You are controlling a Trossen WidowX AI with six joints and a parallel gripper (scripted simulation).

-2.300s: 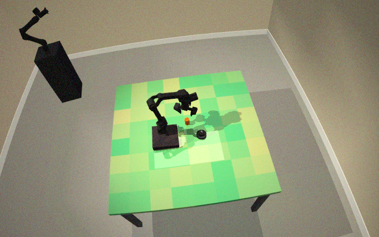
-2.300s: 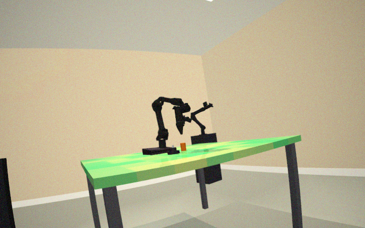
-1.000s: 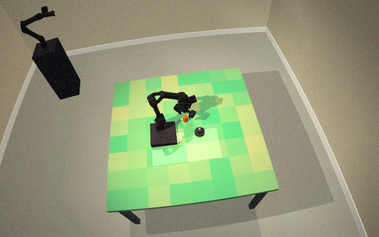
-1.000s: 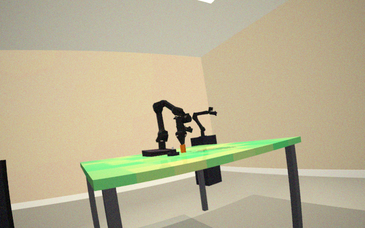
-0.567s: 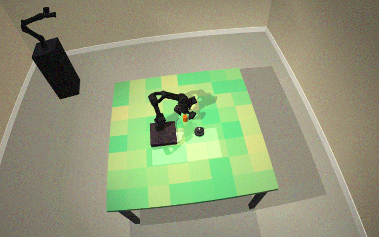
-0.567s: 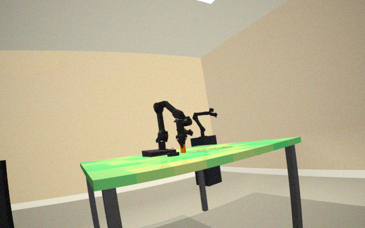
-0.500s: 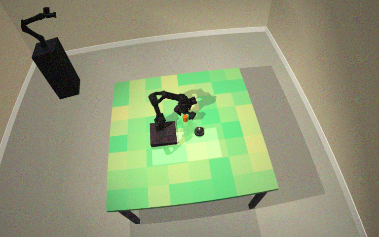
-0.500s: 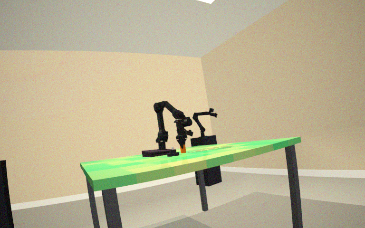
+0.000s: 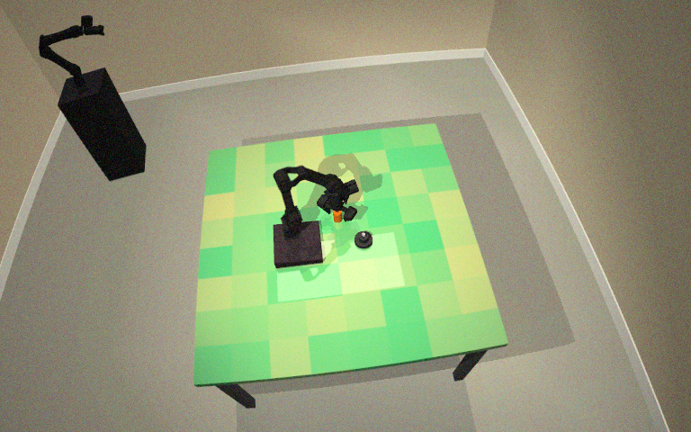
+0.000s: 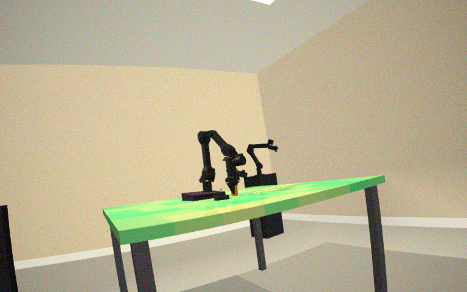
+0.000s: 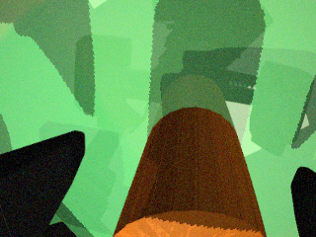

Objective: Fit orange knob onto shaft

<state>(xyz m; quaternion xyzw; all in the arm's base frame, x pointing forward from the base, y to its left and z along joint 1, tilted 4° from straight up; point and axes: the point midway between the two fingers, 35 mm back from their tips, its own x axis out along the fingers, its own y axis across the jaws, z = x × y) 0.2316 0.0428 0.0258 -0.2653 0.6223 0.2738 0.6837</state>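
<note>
Now: gripper tip 3 cm below the orange knob. Also, from my gripper tip: round dark pedestal: 8 cm ahead, 15 cm to the right, 2 cm above.
</note>
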